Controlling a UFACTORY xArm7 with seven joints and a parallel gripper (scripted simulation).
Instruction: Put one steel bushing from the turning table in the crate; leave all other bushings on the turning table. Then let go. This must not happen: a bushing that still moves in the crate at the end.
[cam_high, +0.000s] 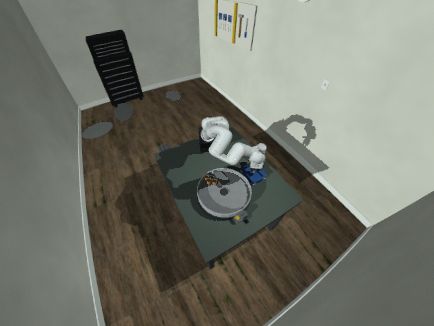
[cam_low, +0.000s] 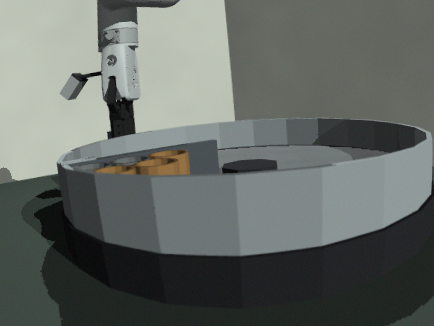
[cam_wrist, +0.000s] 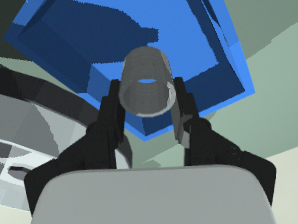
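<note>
The blue crate is 1 cm behind my hand and 7 cm below it. Round my hand: grey turning table (9 cm ahead, 32 cm to the right, 4 cm below).
</note>
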